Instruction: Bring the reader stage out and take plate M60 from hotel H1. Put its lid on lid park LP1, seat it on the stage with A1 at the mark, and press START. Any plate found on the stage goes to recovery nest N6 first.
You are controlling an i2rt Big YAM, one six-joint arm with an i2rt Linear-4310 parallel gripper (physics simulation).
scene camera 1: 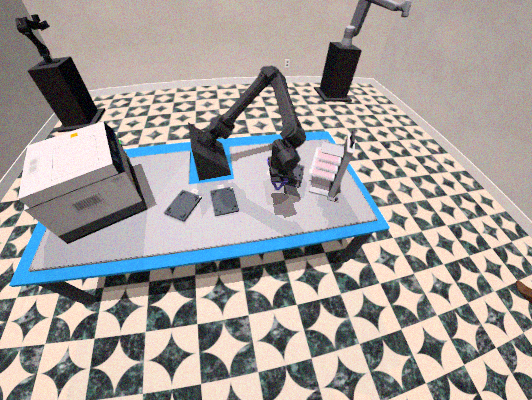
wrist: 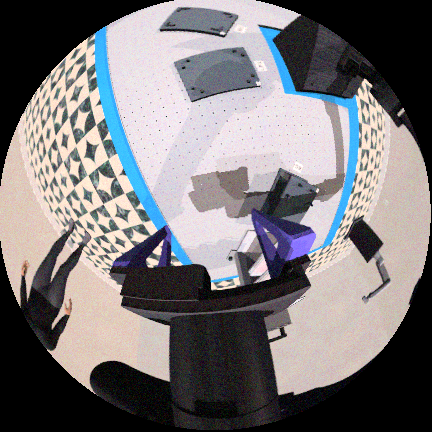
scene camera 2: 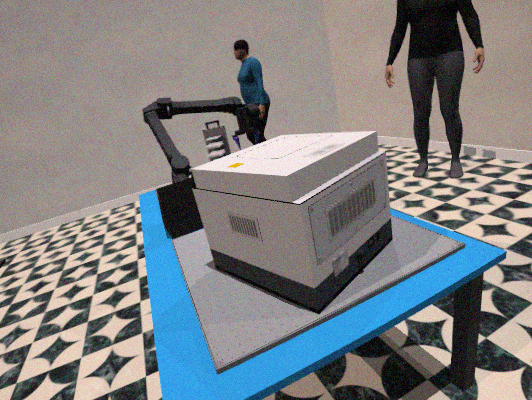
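Observation:
The reader is a large pale box with a dark base at the left end of the table; its stage does not show. The hotel stands at the right end, holding several pale plates; I cannot tell which is M60. Lid park LP1 is a flat dark pad near the arm base. Another dark pad, nearer the reader, appears to be the nest; its label is unreadable. My gripper is open and empty, above the table left of the hotel.
A dark block-like stand sits between my gripper and the hotel, partly hidden behind the gripper in scene camera 1. The black arm base stands at the back edge of the blue-edged table. A person stands beyond the table.

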